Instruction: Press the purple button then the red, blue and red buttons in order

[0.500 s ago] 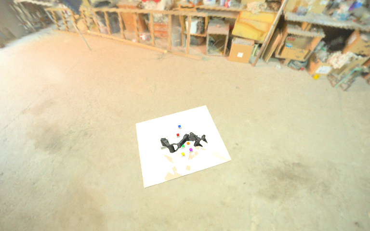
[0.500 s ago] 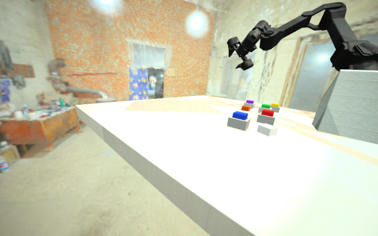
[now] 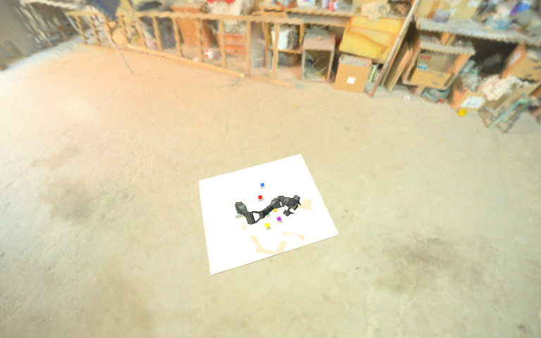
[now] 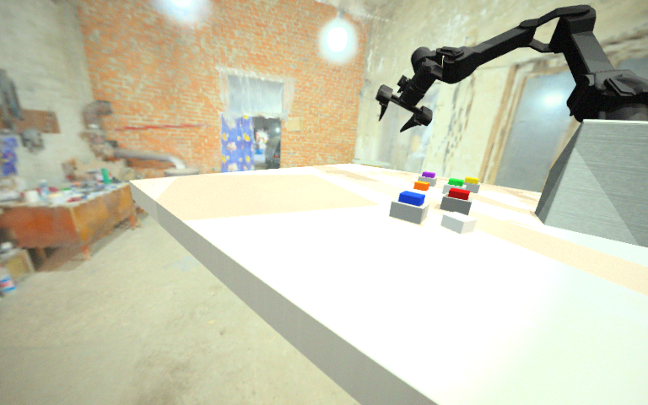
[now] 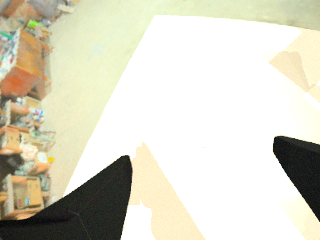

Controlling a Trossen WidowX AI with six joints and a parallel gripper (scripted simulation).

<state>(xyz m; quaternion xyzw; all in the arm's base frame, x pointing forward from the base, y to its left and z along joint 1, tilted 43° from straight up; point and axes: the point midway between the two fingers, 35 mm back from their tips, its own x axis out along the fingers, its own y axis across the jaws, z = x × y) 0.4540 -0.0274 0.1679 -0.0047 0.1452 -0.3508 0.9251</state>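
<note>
Right now my gripper tip is 160 mm past the purple button, 10 mm to the right of it and 140 mm above it. The rest, counted from my gripper tip: yellow button: 270 mm behind, 30 mm to the right, 140 mm below; then red button: 300 mm behind, 240 mm to the left, 140 mm below; then green button: 250 mm behind, 70 mm to the left, 140 mm below.
</note>
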